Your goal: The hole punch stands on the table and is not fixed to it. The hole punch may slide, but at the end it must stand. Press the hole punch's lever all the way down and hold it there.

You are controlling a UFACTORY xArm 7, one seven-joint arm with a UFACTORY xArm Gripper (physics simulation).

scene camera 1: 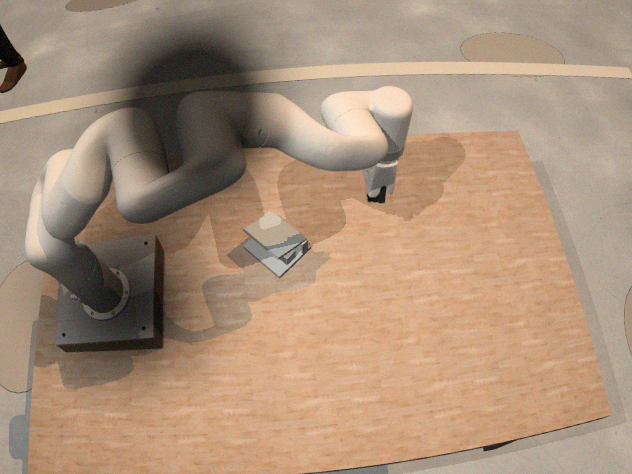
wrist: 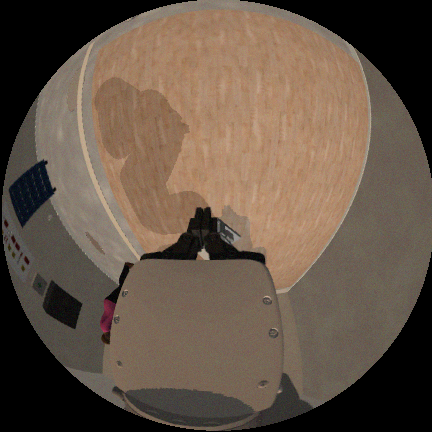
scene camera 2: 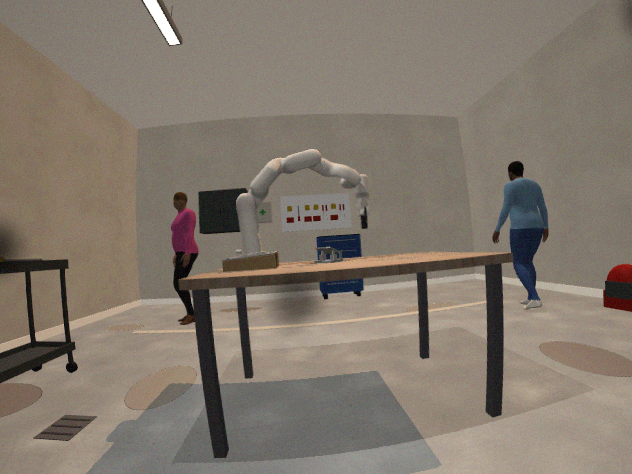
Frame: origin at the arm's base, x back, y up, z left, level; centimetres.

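Seen in the pictures: gripper, fingertip midpoint: [scene camera 1: 374, 198] [wrist: 204, 216] [scene camera 2: 364, 228]; arm's base, origin of the base link: [scene camera 1: 106, 294] [scene camera 2: 253, 254].
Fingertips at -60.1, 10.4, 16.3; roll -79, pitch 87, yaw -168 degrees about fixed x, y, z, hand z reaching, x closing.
Note:
Pixels of each thing's top centre, then the offset from my fingertips to it, as dx, dy, dz. "spot": a spot on its surface instead. Level surfaces: height alone.
- grey hole punch, middle of its top: [scene camera 1: 274, 230] [wrist: 216, 257] [scene camera 2: 327, 246] +21.6, -8.7, -1.7
- base plate, surface spot: [scene camera 1: 279, 269] spot: +20.9, -16.0, -7.8
- wooden table, its level: dy -17.3
The grey hole punch [scene camera 1: 276, 239] [scene camera 2: 328, 254] [wrist: 228, 232] stands on the table, between the robot's base and the gripper in scene camera 1. Its flat lever [scene camera 1: 271, 228] is raised at a slant above the base plate [scene camera 1: 279, 269]. My gripper [scene camera 1: 376, 200] [scene camera 2: 363, 226] [wrist: 204, 216] is shut and empty. It points down and hangs well above the table, to the right of the hole punch in both scene views, and does not touch it. In the wrist view the fingers and the gripper's body hide part of the hole punch.
The wooden table [scene camera 1: 408, 357] [scene camera 2: 408, 259] carries the arm's base block [scene camera 1: 109, 326] [scene camera 2: 250, 262] at the left. The arm arches high over the table's rear side. A person in pink [scene camera 2: 183, 229] and a person in light blue [scene camera 2: 525, 204] stand on the floor beyond the table.

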